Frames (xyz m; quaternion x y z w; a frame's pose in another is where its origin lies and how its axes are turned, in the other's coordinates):
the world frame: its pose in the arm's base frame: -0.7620 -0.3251 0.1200 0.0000 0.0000 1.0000 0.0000
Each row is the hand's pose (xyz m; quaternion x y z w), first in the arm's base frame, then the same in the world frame.
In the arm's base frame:
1: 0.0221 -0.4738 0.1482 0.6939 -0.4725 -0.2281 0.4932
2: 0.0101 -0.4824 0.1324 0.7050 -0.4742 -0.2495 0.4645
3: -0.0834 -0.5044 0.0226 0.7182 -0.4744 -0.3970 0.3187
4: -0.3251 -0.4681 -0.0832 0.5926 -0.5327 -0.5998 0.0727
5: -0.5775 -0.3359 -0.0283 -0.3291 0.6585 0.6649 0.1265
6: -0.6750 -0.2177 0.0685 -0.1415 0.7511 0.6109 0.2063
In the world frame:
1: -0.7841 0.1487 0.0282 0.4725 0.6939 0.4932 0.2281
2: -0.7721 0.1573 0.0124 0.4742 0.7050 0.4645 0.2495
3: -0.6786 0.1793 -0.0974 0.4744 0.7182 0.3187 0.3970
4: -0.4369 0.1430 -0.2032 0.5327 0.5926 0.0727 0.5998
5: -0.1845 0.0108 -0.1483 0.6585 0.3291 -0.1265 0.6649
6: -0.0870 -0.1074 -0.0515 0.7511 0.1415 -0.2063 0.6109

